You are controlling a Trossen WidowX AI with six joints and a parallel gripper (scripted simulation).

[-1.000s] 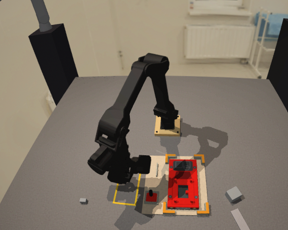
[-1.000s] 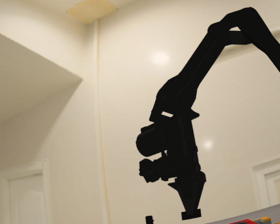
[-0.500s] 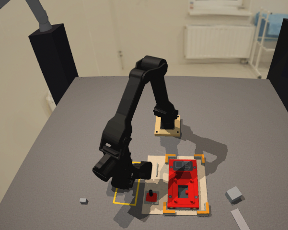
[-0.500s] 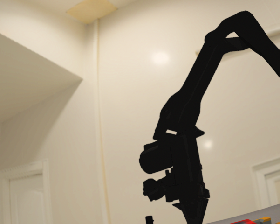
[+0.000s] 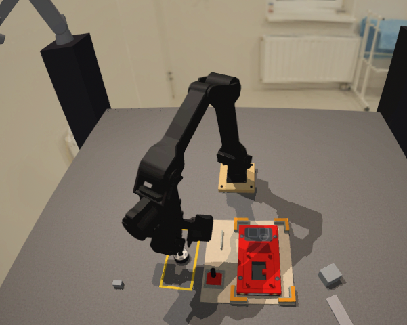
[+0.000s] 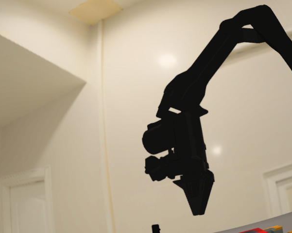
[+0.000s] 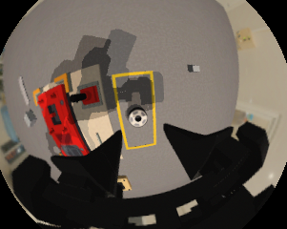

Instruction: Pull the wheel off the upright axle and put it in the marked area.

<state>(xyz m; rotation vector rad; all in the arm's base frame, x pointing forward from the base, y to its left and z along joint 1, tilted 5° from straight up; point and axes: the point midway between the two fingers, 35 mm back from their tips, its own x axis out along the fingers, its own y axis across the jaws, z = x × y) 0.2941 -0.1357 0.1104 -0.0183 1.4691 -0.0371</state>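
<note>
The wheel lies 6 cm below my gripper tip. From my gripper tip the other things lie so: black axle 10 cm to the left, 6 cm ahead, 3 cm below; grey strip 41 cm to the left, 15 cm ahead, 7 cm below; grey block 39 cm to the left, 5 cm below, 4 cm ahead.
</note>
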